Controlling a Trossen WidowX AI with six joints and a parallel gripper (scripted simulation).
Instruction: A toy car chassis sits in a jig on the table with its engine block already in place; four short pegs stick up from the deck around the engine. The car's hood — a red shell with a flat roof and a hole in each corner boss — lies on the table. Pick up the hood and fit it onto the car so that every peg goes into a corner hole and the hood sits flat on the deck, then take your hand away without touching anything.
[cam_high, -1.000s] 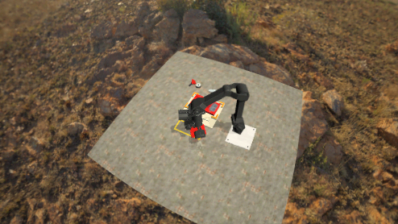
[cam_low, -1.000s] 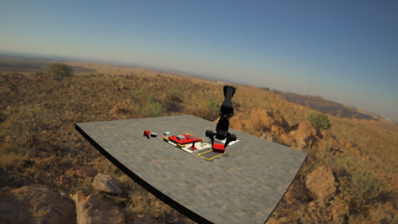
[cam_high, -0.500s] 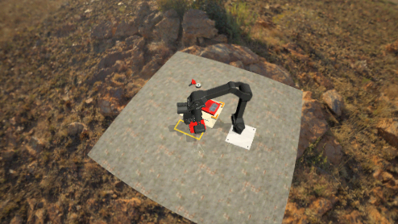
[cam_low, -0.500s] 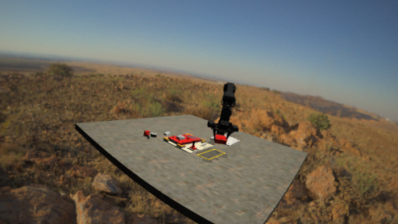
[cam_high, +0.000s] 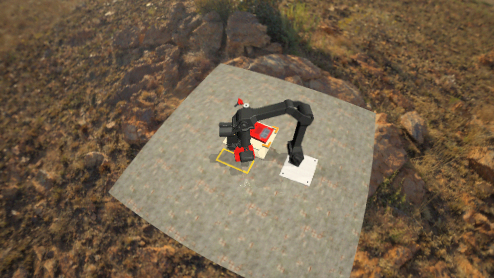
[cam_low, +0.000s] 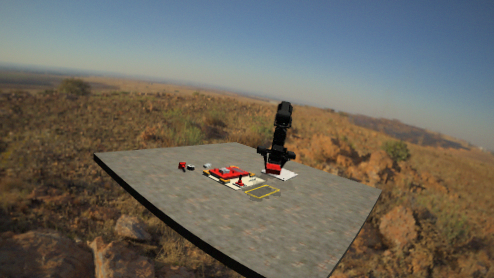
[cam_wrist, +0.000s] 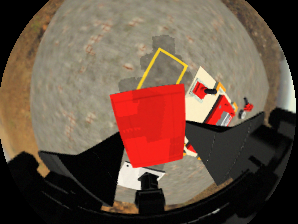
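My gripper tip is now 190 mm to the left of the pale jig, 90 mm above it and 80 mm short of it. The rest, counted from my gripper tip: wheel (350 mm to the right, 230 mm ahead, 100 mm below); then red hood (10 mm above).
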